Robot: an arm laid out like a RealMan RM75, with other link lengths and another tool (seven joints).
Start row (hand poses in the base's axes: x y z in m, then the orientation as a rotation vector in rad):
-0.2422 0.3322 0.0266 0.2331 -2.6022 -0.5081
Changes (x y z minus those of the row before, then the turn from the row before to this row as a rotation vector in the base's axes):
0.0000 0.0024 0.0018 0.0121 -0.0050 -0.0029
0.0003 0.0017 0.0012 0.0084 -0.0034 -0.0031
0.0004 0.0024 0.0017 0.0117 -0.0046 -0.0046
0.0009 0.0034 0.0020 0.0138 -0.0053 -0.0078
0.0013 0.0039 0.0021 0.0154 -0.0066 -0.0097
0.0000 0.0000 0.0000 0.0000 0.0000 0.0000
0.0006 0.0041 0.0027 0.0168 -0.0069 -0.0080
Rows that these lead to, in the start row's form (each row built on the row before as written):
-0.2422 0.3346 0.0284 0.2349 -2.6053 -0.5251
-0.2419 0.3363 0.0296 0.2347 -2.6076 -0.5373
-0.2415 0.3387 0.0313 0.2341 -2.6107 -0.5544
-0.2406 0.3421 0.0333 0.2302 -2.6147 -0.5754
-0.2393 0.3460 0.0354 0.2248 -2.6199 -0.5993
-0.2393 0.3460 0.0354 0.2248 -2.6199 -0.5993
-0.2387 0.3501 0.0381 0.2221 -2.6244 -0.6245

